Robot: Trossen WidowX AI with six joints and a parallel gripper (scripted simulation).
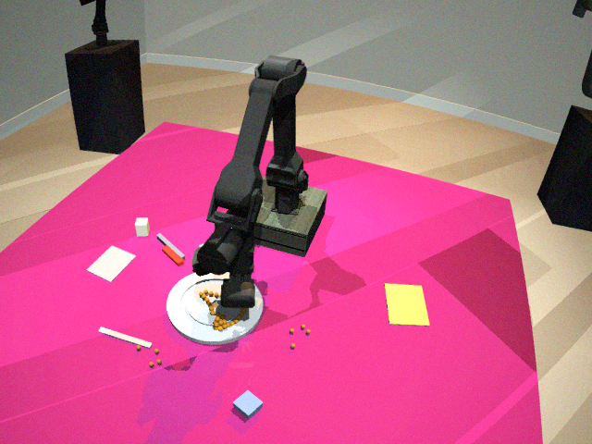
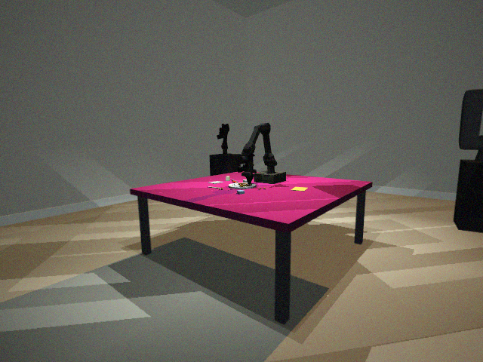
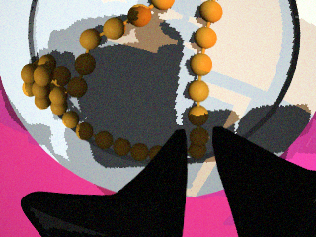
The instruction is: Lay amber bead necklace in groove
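The round bead board lies 30 mm ahead of my gripper tip, 50 mm to the right of it and 10 mm below it. Also, from my gripper tip: white block 130 mm behind, 100 mm to the right; then blue block 240 mm ahead, 80 mm to the left, 10 mm below; then red-handled tool 110 mm behind, 200 mm to the right, 10 mm below.
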